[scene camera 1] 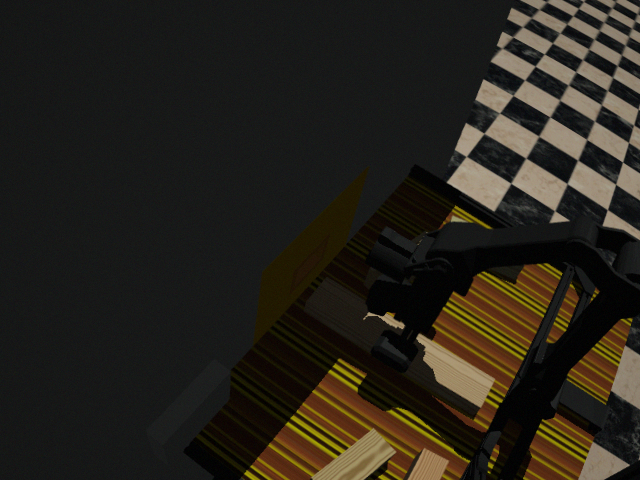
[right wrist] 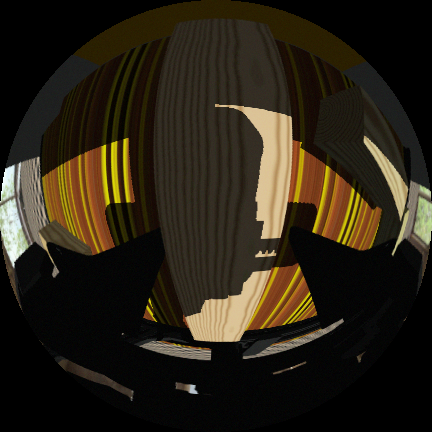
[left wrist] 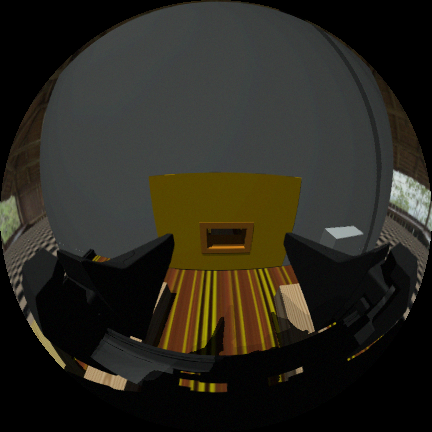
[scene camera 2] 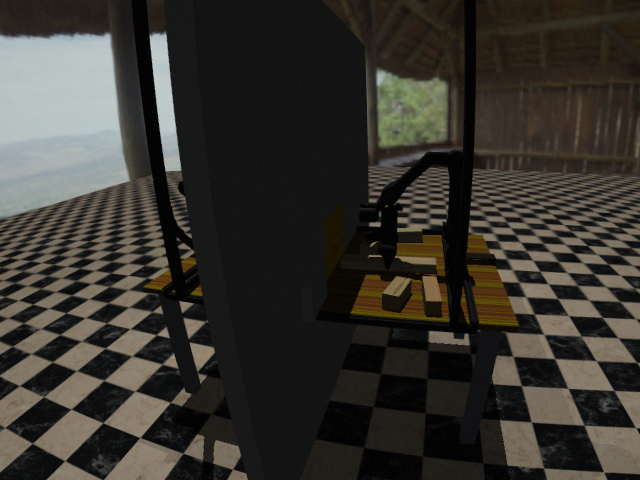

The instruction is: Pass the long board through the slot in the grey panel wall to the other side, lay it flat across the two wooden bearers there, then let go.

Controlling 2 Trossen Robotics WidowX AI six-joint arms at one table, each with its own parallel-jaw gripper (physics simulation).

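Frame: origin at the left arm's base, x left, y back, z up, level; metres.
Seen in the pictures: left gripper, fingertip midpoint: (left wrist: 230,239); right gripper, fingertip midpoint: (right wrist: 230,232) (scene camera 2: 388,264); right arm's base, origin of the base link: (scene camera 1: 524,408) (right wrist: 226,344).
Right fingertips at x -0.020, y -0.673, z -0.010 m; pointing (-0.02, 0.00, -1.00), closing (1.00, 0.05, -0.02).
A point is followed by its place in that frame.
The long pale board (scene camera 1: 460,377) {z 0.013, x -0.025, y -0.788 m} (scene camera 2: 423,262) {z 0.013, x -0.038, y -0.798 m} (right wrist: 275,175) {z 0.013, x -0.005, y -0.630 m} lies flat on the striped table, its far end towards the grey panel wall (scene camera 1: 155,155) {z 0.513, x -0.344, y -0.483 m} (scene camera 2: 279,155) {z 0.434, x -0.485, y -0.483 m} (left wrist: 215,100) {z 0.313, x -0.017, y -0.432 m}. My right gripper (scene camera 1: 395,351) {z -0.010, x -0.020, y -0.673 m} (scene camera 2: 386,255) {z -0.010, x -0.020, y -0.673 m} (right wrist: 230,232) {z -0.010, x -0.020, y -0.673 m} is open, low over the board, with a finger towards each side of it in the wrist view. The slot has an orange frame (left wrist: 202,240) {z 0.062, x 0.009, y -0.431 m} in a yellow panel (scene camera 1: 273,294) {z 0.091, x -0.135, y -0.483 m} (scene camera 2: 334,227) {z 0.128, x -0.043, y -0.484 m} (left wrist: 225,197) {z 0.145, x -0.033, y -0.431 m}. My left gripper (left wrist: 230,239) {z 0.154, x -0.029, y -0.290 m} is open and empty, facing the slot. Two wooden bearers (left wrist: 159,300) {z 0.015, x 0.072, y -0.317 m} (left wrist: 296,302) {z 0.019, x -0.144, y -0.302 m} lie below its fingers, partly hidden.
On the board's side are two loose wooden blocks (scene camera 1: 356,454) {z 0.028, x -0.243, y -0.718 m} (scene camera 1: 428,465) {z 0.025, x -0.194, y -0.816 m} near the camera, and another block (scene camera 2: 409,235) {z 0.011, x 0.249, y -0.736 m} beyond the board. A grey box (scene camera 1: 191,400) {z 0.081, x -0.340, y -0.500 m} (scene camera 2: 307,304) {z 0.031, x -0.415, y -0.498 m} sticks out of the wall beside the table; a similar box (left wrist: 345,232) {z 0.081, x -0.331, y -0.400 m} shows on the left gripper's side.
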